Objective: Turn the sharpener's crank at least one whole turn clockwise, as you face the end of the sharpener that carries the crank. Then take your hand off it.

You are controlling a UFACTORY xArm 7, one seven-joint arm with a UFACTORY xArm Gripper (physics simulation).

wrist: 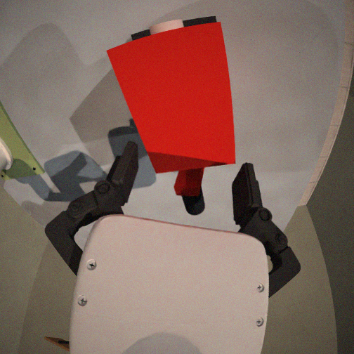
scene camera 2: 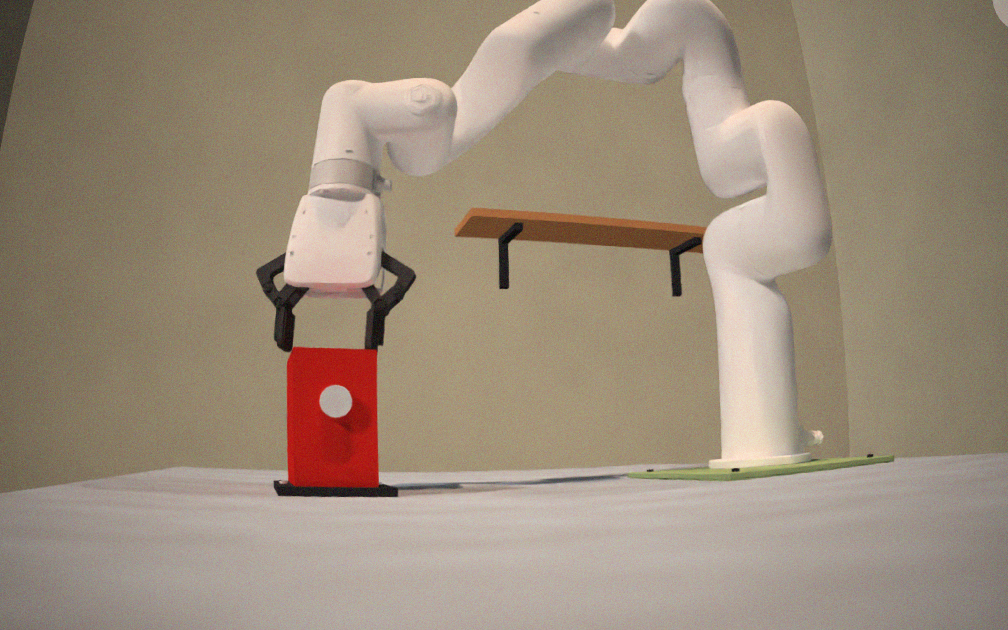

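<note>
A red box-shaped sharpener stands upright on a black base. A round white piece sticks out of the end facing scene camera 2. The crank shows in the wrist view at the opposite end: a red arm with a black handle. My gripper is open wide and empty. In the wrist view its fingers are on either side of the crank, apart from it. In the scene view the fingertips are at about the height of the sharpener's top; the crank is hidden there.
A wooden shelf on black brackets is on the wall behind, between the sharpener and the arm's base column. The arm's base stands on a green plate at the right in the scene view and at the left in the wrist view.
</note>
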